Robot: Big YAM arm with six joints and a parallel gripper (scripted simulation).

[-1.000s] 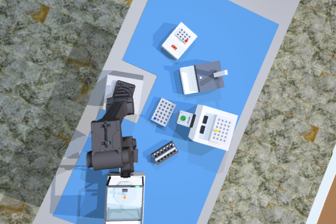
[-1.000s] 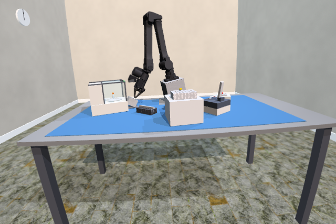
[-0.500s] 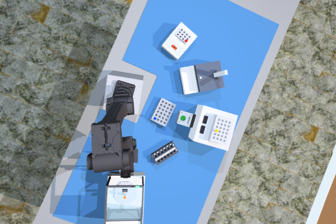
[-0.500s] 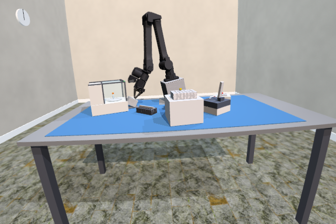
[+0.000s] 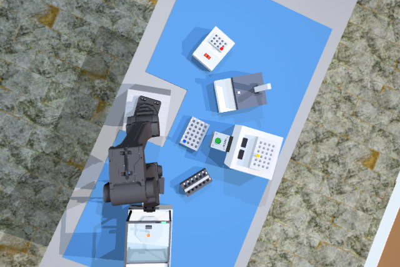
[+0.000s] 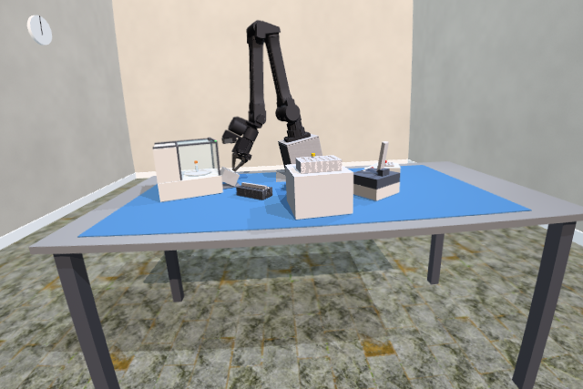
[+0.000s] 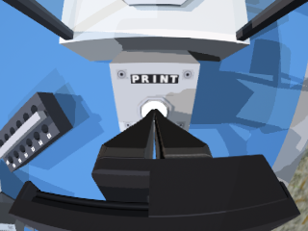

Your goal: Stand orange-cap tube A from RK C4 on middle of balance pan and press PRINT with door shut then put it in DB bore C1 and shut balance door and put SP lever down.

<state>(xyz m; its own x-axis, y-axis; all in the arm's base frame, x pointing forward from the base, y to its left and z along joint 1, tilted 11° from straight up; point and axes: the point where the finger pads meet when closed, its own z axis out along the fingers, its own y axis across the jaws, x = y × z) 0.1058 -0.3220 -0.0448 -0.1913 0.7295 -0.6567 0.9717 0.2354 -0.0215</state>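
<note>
Now: hand 1 cm to the left of the white key and 1 cm above it. The rest, counted from my hand: tube rack RK 11 cm ahead, 28 cm to the left, 6 cm below; balance door 3 cm ahead, 12 cm to the right, 14 cm above; black magnet block 18 cm ahead, 8 cm to the left, 5 cm below.
</note>
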